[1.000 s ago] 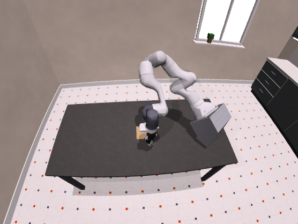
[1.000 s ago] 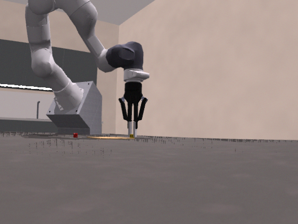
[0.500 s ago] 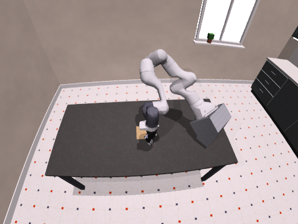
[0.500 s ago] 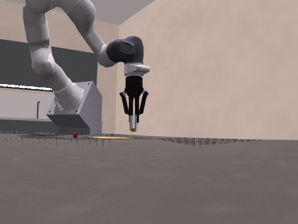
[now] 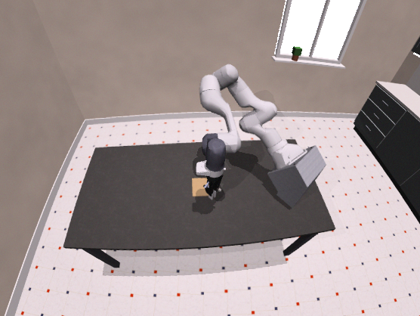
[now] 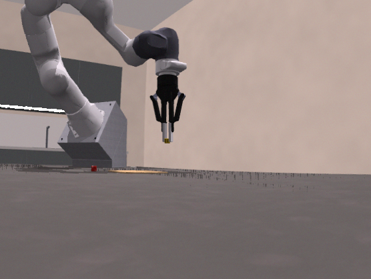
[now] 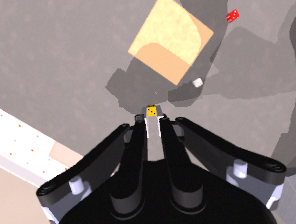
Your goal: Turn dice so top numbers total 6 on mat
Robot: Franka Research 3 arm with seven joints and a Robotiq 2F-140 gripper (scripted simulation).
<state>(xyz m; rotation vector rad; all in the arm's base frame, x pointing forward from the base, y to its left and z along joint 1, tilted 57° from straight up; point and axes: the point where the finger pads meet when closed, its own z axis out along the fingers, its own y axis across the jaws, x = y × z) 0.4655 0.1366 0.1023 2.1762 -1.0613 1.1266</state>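
Right now my hand is 90 mm past the white die, 80 mm to the left of it and 130 mm above it. Round my hand: tan mat 140 mm to the right, 140 mm below; then yellow die 30 mm below; then red die 110 mm behind, 230 mm to the right, 130 mm below.
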